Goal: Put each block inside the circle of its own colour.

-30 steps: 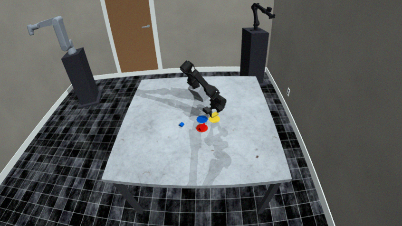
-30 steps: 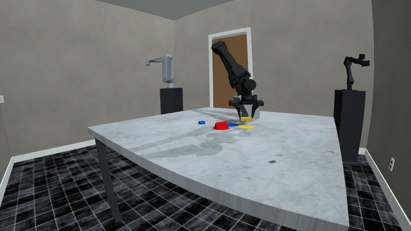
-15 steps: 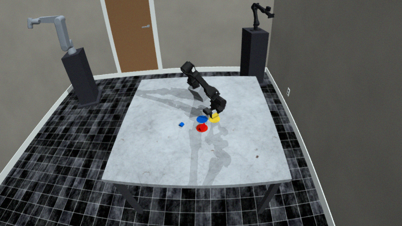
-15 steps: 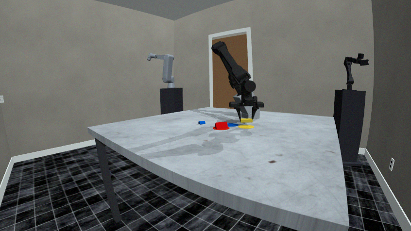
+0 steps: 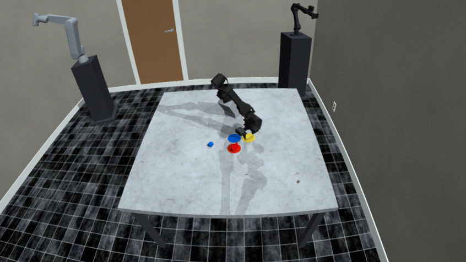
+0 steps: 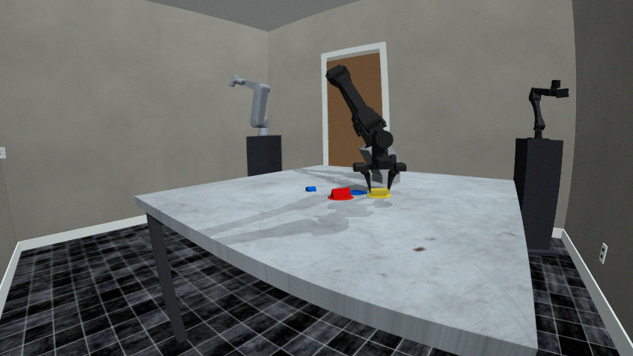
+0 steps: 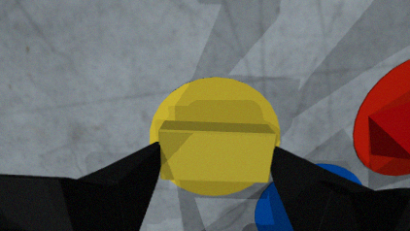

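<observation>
Right now my hand is 50 mm above the yellow circle. Also, from my hand: yellow block: 40 mm below; then red block: 70 mm ahead, 120 mm to the right, 40 mm below; then blue circle: 30 mm behind, 100 mm to the right, 50 mm below.
</observation>
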